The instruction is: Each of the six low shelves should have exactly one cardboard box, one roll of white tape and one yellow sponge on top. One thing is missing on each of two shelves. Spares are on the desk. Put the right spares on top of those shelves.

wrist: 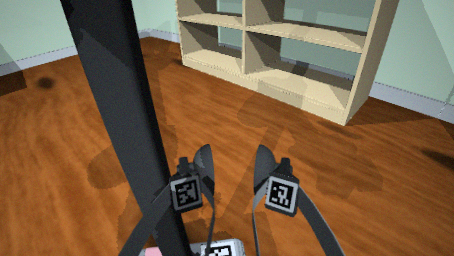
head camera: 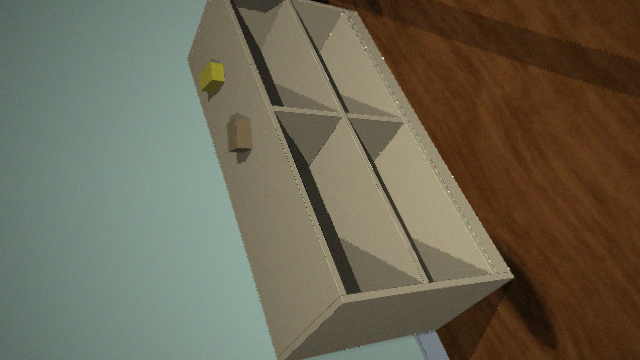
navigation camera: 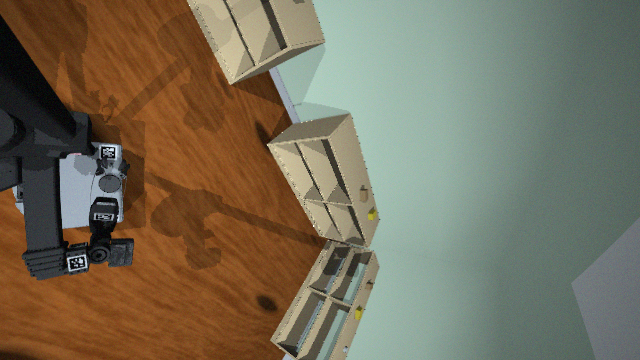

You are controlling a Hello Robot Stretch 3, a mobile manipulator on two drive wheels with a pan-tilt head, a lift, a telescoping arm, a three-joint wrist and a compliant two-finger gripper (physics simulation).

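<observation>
A low cream shelf (head camera: 265,220) (navigation camera: 357,160) bears a yellow sponge (head camera: 212,76) (navigation camera: 372,214) and a brown cardboard box (head camera: 240,134) (navigation camera: 364,194) near one end of its top; no white tape shows on it. In the navigation view, the adjoining shelf (navigation camera: 371,260) bears a cardboard box (navigation camera: 369,284), a yellow sponge (navigation camera: 358,313) and a white tape roll (navigation camera: 345,349). A third shelf (navigation camera: 305,25) is cut off at the top of that view. My gripper (wrist: 234,161) is open and empty in the wrist view, away from the shelves. The desk and its spares do not show.
In the wrist view, a low shelf unit (wrist: 359,65) stands on the wooden floor (wrist: 75,150) ahead of the fingers; its top is out of view. My dark mast (wrist: 112,90) crosses the left side. A pale wall (navigation camera: 450,150) runs behind the shelves.
</observation>
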